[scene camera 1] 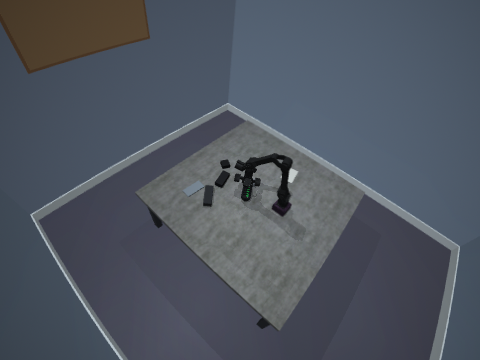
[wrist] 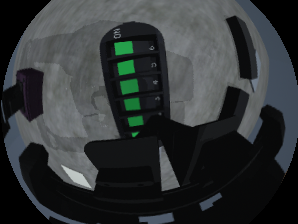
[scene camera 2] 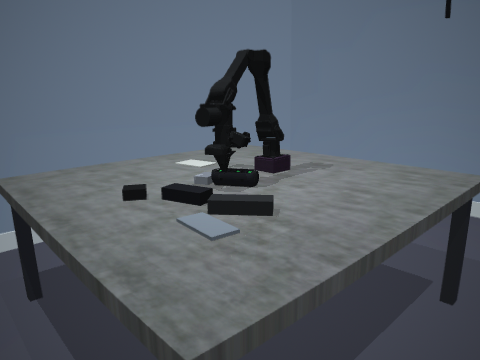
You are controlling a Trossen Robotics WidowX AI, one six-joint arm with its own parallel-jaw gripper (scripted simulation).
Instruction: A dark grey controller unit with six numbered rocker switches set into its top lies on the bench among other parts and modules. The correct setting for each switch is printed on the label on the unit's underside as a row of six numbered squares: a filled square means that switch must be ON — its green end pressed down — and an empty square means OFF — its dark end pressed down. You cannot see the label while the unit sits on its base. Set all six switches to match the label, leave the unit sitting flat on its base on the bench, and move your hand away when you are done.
Scene:
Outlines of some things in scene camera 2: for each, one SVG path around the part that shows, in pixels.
My gripper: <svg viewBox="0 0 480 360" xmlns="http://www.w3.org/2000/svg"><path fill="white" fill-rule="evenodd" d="M216 125L213 128L215 141L213 141L213 144L205 147L205 155L213 155L221 171L227 172L230 157L236 152L232 151L231 147L236 147L237 149L247 147L248 143L251 142L250 133L243 132L241 134L236 132L236 127L233 128L233 125Z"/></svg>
A grey plate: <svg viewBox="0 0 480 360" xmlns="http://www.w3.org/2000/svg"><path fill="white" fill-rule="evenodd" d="M176 218L176 222L210 241L240 233L240 229L203 212Z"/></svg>

